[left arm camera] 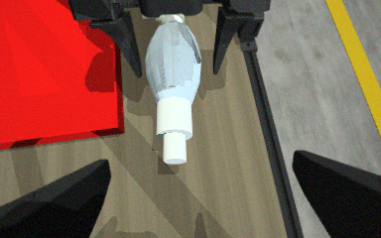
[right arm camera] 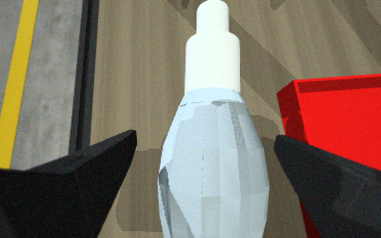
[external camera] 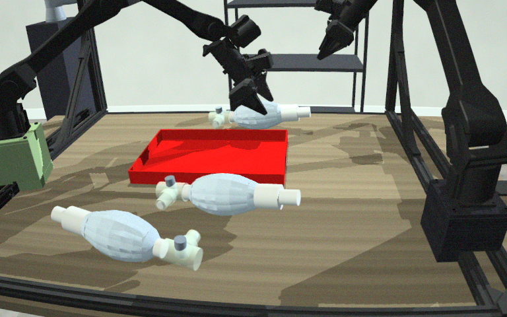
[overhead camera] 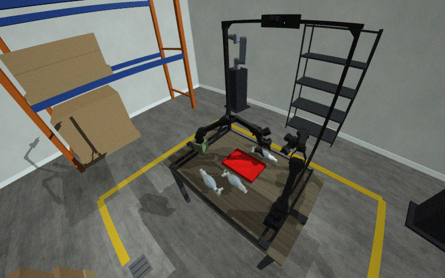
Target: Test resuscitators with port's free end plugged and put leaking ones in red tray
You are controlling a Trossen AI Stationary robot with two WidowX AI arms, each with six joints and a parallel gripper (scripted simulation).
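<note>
Right now the red tray is 200 mm ahead of my right hand, 70 mm below it and 50 mm to the right of it.
</note>
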